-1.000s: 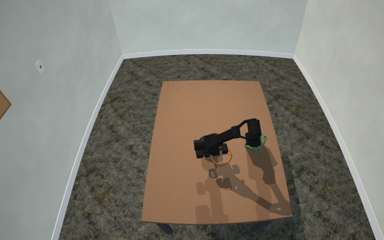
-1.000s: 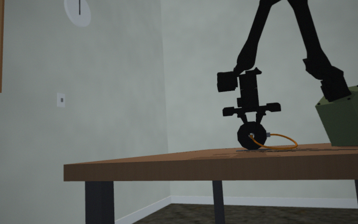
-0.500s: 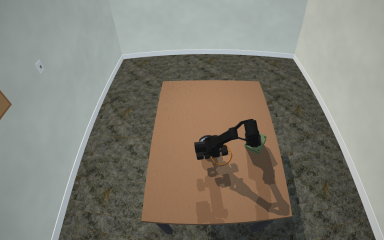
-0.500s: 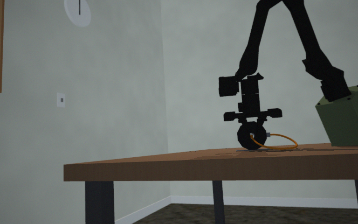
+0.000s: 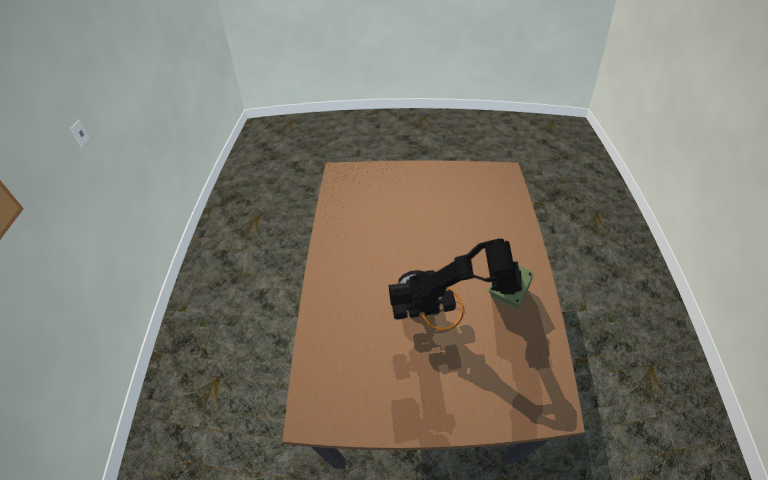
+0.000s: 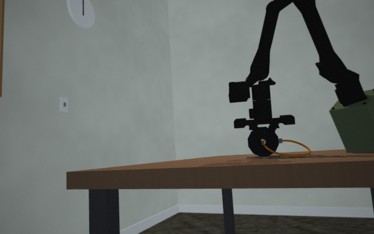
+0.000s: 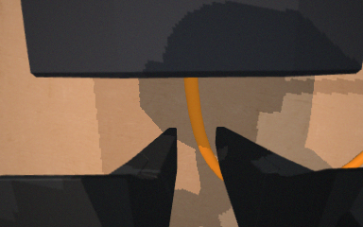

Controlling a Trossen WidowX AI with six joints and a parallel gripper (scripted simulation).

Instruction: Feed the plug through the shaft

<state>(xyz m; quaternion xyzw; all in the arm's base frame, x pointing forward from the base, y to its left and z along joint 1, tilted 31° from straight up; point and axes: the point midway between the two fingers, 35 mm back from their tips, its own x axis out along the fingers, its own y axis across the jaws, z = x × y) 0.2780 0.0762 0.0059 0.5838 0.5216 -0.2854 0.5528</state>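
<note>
Right now the plug is 110 mm to the right of my hand, 40 mm ahead of it and 10 mm below it. Round my hand: orange cable 90 mm to the right, 30 mm ahead, 10 mm below; then grey stub 100 mm to the right, 30 mm behind, 10 mm below.
</note>
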